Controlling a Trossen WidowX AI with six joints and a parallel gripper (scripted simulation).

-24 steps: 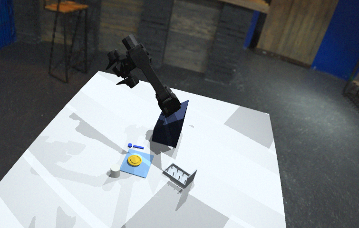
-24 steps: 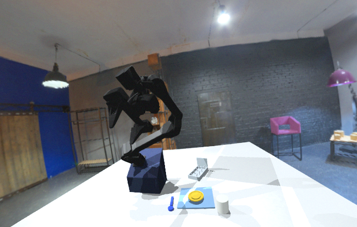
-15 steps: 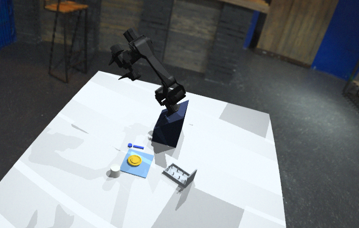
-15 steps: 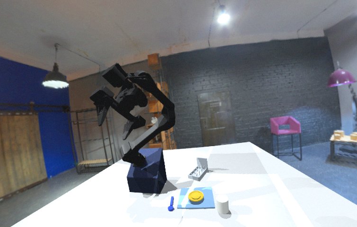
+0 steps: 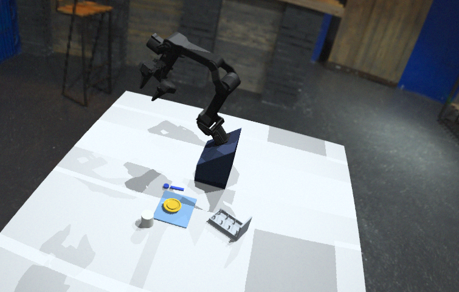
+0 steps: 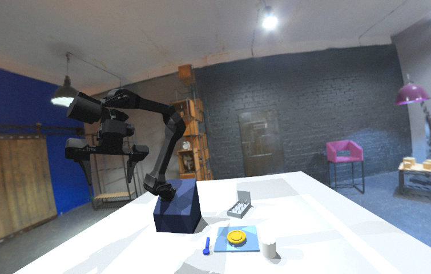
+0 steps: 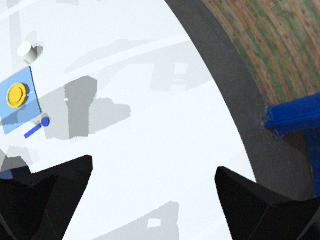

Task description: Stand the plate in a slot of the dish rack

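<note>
Right now my gripper tip is 29 cm above the yellow plate, 25 cm short of it and 22 cm to the right of it. From my gripper tip the other things lie so: light blue mat 30 cm below, 24 cm ahead, 23 cm to the left; white cup 35 cm ahead, 28 cm below, 16 cm to the left; blue spoon 30 cm below, 18 cm to the left, 14 cm ahead.
</note>
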